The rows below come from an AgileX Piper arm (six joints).
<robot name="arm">
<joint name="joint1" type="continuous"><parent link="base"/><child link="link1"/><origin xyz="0 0 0.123" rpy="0 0 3.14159"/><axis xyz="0 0 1"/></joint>
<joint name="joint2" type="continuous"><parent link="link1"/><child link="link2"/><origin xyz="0 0 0" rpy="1.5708 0 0"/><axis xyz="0 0 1"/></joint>
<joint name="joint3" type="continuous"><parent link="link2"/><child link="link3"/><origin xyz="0.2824 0.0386 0" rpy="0 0 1.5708"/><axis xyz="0 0 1"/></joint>
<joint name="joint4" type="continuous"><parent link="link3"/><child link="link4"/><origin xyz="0.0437 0.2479 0" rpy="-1.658 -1.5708 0"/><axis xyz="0 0 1"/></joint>
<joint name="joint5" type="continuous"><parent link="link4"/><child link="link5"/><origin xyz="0 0 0" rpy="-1.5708 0 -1.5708"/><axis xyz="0 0 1"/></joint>
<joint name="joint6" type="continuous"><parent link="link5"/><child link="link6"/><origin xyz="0 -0.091 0" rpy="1.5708 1.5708 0"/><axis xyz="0 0 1"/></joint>
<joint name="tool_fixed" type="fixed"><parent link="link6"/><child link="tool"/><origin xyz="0 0 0" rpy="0 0 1.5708"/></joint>
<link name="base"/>
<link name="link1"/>
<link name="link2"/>
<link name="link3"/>
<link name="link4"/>
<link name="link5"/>
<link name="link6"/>
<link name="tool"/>
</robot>
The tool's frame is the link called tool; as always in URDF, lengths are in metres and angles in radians. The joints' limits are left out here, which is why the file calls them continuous.
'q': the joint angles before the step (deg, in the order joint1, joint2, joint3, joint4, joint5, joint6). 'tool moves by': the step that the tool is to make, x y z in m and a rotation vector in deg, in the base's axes. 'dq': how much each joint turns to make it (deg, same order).
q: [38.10 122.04 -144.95 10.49 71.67 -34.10]
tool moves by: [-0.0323 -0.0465 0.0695 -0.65 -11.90 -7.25]
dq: [0.01 -9.70 0.55 -11.15 0.00 2.01]
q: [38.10 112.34 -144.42 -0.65 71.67 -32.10]
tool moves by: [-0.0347 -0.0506 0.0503 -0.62 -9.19 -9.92]
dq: [-0.01 -9.41 2.96 -12.30 0.00 3.79]
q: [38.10 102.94 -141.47 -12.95 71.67 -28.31]
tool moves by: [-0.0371 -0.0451 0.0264 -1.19 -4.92 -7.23]
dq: [-0.02 -9.99 7.56 -8.71 0.01 2.57]
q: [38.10 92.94 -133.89 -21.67 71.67 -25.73]
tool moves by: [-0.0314 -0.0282 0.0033 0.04 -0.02 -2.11]
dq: [0.00 -8.66 9.21 -2.03 0.03 1.69]
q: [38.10 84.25 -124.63 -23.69 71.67 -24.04]
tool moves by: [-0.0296 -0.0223 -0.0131 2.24 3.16 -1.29]
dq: [0.01 -8.91 11.53 0.50 0.01 4.03]
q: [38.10 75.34 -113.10 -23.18 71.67 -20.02]
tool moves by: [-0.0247 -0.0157 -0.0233 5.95 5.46 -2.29]
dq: [0.00 -7.85 11.32 2.07 0.01 7.97]
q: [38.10 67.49 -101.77 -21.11 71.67 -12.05]
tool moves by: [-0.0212 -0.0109 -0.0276 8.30 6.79 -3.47]
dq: [0.03 -6.76 10.30 3.11 0.00 10.40]
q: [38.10 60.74 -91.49 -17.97 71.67 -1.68]
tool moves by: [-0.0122 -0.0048 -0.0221 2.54 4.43 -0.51]
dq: [0.05 -4.06 6.90 2.51 0.02 3.44]
